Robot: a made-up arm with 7 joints. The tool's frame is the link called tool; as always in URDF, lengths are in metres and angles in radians. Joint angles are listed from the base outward.
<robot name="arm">
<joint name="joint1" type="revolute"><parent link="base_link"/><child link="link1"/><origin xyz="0.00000 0.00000 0.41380" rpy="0.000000 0.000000 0.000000"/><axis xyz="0 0 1"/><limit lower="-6.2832" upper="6.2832"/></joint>
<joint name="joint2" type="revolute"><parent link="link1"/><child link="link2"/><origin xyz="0.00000 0.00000 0.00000" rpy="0.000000 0.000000 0.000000"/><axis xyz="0 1 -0.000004"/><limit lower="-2.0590" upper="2.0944"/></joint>
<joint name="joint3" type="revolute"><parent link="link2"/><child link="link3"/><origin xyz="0.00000 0.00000 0.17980" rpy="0.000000 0.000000 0.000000"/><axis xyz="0 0 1"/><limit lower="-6.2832" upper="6.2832"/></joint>
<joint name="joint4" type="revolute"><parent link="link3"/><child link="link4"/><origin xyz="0.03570 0.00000 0.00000" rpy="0.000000 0.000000 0.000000"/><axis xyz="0 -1 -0.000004"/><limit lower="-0.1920" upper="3.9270"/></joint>
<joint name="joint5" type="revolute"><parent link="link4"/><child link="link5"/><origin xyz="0.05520 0.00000 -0.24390" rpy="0.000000 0.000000 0.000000"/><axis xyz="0 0.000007 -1"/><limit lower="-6.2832" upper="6.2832"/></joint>
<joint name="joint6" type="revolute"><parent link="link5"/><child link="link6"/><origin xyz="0.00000 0.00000 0.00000" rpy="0.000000 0.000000 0.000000"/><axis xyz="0 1 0.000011"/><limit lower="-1.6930" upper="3.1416"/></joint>
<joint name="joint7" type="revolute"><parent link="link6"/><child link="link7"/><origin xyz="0.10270 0.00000 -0.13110" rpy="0.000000 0.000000 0.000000"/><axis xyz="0 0.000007 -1"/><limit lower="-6.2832" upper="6.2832"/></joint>
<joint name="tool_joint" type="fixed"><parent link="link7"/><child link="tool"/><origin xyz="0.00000 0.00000 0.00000" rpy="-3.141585 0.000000 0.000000"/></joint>
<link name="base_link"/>
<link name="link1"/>
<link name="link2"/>
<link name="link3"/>
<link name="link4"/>
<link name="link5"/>
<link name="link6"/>
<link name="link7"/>
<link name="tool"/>
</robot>
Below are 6 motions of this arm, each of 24 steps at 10 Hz.
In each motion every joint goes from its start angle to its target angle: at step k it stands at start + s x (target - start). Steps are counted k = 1, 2, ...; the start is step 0. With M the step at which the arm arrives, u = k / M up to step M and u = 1 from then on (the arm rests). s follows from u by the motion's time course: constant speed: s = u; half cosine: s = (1 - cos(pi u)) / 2; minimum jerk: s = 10 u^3 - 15 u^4 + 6 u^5.
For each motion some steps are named. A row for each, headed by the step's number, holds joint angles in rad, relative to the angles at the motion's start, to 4 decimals.
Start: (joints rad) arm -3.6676 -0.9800 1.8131 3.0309 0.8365 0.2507 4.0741
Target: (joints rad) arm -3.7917 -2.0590 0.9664 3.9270 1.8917 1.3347 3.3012
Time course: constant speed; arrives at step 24
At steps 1, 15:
1: -0.0052 -0.0450 -0.0353 0.0373 0.0440 0.0452 -0.0322
15: -0.0776 -0.6744 -0.5292 0.5601 0.6595 0.6775 -0.4831

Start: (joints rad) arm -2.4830 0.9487 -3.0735 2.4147 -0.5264 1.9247 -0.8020
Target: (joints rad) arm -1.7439 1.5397 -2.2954 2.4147 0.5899 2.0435 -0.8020
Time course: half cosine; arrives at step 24
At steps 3, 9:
3: 0.0281 0.0225 0.0296 0.0000 0.0425 0.0045 0.0000
9: 0.2281 0.1824 0.2402 0.0000 0.3446 0.0367 0.0000

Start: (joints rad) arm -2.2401 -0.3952 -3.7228 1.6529 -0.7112 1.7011 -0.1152
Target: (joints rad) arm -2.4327 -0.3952 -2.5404 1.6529 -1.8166 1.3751 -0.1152
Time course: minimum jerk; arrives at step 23
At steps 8, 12, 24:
8: -0.0446 0.0000 0.2741 0.0000 -0.2562 -0.0756 0.0000
12: -0.1041 0.0000 0.6393 0.0000 -0.5977 -0.1763 0.0000
24: -0.1926 0.0000 1.1824 0.0000 -1.1054 -0.3260 0.0000

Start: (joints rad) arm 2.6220 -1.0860 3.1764 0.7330 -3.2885 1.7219 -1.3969
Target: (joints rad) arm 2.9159 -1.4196 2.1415 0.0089 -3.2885 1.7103 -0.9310
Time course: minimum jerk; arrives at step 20
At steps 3, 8, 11, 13, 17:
3: 0.0078 -0.0089 -0.0275 -0.0193 0.0000 -0.0003 0.0124
8: 0.0933 -0.1059 -0.3285 -0.2299 0.0000 -0.0037 0.1479
11: 0.1743 -0.1979 -0.6138 -0.4295 0.0000 -0.0069 0.2763
13: 0.2248 -0.2551 -0.7915 -0.5538 0.0000 -0.0089 0.3563
17: 0.2861 -0.3247 -1.0074 -0.7048 0.0000 -0.0113 0.4535

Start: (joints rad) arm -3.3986 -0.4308 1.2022 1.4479 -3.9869 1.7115 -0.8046
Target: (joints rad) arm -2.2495 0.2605 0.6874 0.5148 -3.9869 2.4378 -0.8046
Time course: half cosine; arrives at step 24
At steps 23, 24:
23: 1.1442 0.6883 -0.5126 -0.9291 0.0000 0.7232 0.0000
24: 1.1491 0.6913 -0.5148 -0.9331 0.0000 0.7263 0.0000

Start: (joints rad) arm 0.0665 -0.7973 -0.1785 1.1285 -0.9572 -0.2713 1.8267
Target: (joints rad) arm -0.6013 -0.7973 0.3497 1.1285 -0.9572 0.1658 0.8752
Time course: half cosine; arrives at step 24
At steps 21, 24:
21: -0.6424 0.0000 0.5081 0.0000 0.0000 0.4205 -0.9153
24: -0.6678 0.0000 0.5282 0.0000 0.0000 0.4371 -0.9515

